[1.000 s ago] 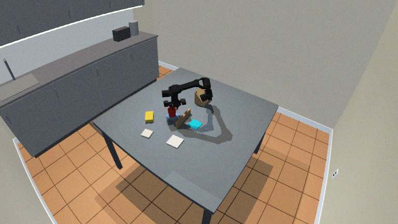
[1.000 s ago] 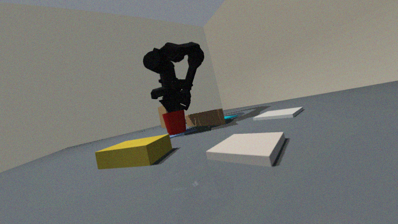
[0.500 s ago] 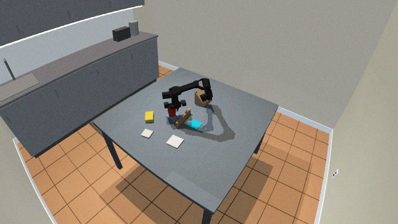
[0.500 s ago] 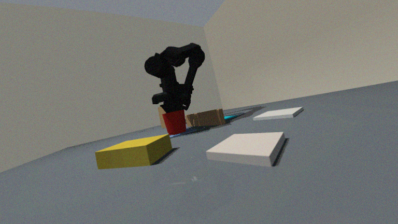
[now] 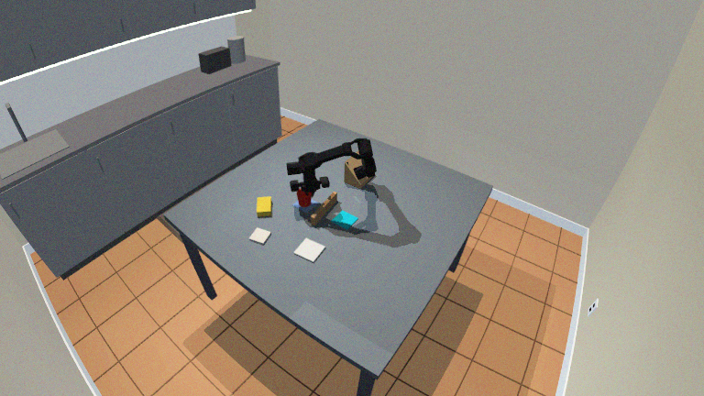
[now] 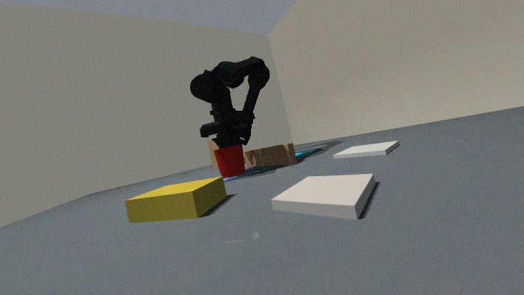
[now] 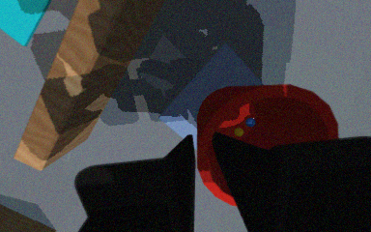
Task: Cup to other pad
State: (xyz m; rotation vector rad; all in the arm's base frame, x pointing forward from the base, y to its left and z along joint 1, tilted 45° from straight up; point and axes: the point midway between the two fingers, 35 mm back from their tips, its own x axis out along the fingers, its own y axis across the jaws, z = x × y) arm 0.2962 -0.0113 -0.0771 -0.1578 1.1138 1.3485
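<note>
Now: the light blue pad 40 mm below my gripper tip, 30 mm ahead of it and 10 mm to the right of it. Also, from my gripper tip: wooden bar (100 mm to the left, 20 mm below); then teal pad (210 mm to the left, 40 mm below, 30 mm behind); then red cup (30 mm ahead, 10 mm to the right).
</note>
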